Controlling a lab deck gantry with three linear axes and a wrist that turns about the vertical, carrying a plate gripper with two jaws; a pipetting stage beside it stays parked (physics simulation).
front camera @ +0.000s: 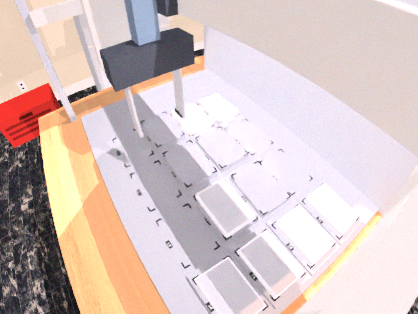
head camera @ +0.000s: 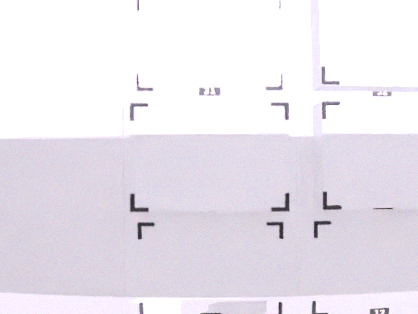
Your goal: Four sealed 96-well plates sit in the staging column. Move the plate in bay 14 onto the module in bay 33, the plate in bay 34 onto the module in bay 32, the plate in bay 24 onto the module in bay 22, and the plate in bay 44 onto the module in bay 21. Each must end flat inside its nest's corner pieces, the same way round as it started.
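Places are measured from the robot's base along level axes (x right, y ahead, z up), in millimetres.
Pixels of known places: gripper, between the fingertips: (front camera: 160, 122); robot's base, origin of its link: (front camera: 113, 140).
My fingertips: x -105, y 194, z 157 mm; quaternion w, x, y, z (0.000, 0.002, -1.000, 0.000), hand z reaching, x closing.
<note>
Ahead of a thing's pixels: the offset from my fingertips to its top centre. "spot": to the spot under its first point.
My gripper (front camera: 159, 125) hangs above the deck's far left part, over the module in bay 21 @[dx -45, dy -130, dz -135 mm] (front camera: 164, 132) (head camera: 209, 172), with its jaws wide apart and no plate between them. The four plates stand in the staging column at the front: bay 14 @[spot: dx +58, dy +357, dz -129 mm] (front camera: 230, 289), bay 24 @[spot: dx -40, dy +353, dz -129 mm] (front camera: 267, 259), bay 34 @[spot: dx -149, dy +360, dz -129 mm] (front camera: 304, 232) and bay 44 @[spot: dx -254, dy +360, dz -129 mm] (front camera: 331, 207). The modules in bay 22 @[dx -46, dy +34, dz -135 mm] (front camera: 184, 162) (head camera: 370, 170), bay 32 @[dx -152, dy +34, dz -135 mm] (front camera: 222, 146) and bay 33 @[spot: dx -157, dy +201, dz -138 mm] (front camera: 261, 185) show flat, plain tops. The jaws do not show in the head view.
A white-rimmed plate-like block @[dx -45, dy +198, dz -124 mm] (front camera: 226, 209) stands in bay 23. Bright white blocks stand in bay 31 @[spot: dx -155, dy -103, dz -143 mm] (front camera: 196, 120) and bay 41 @[spot: dx -256, dy -123, dz -143 mm] (front camera: 218, 106), close to the right jaw. A grey back panel (front camera: 300, 107) borders the deck's right side.
</note>
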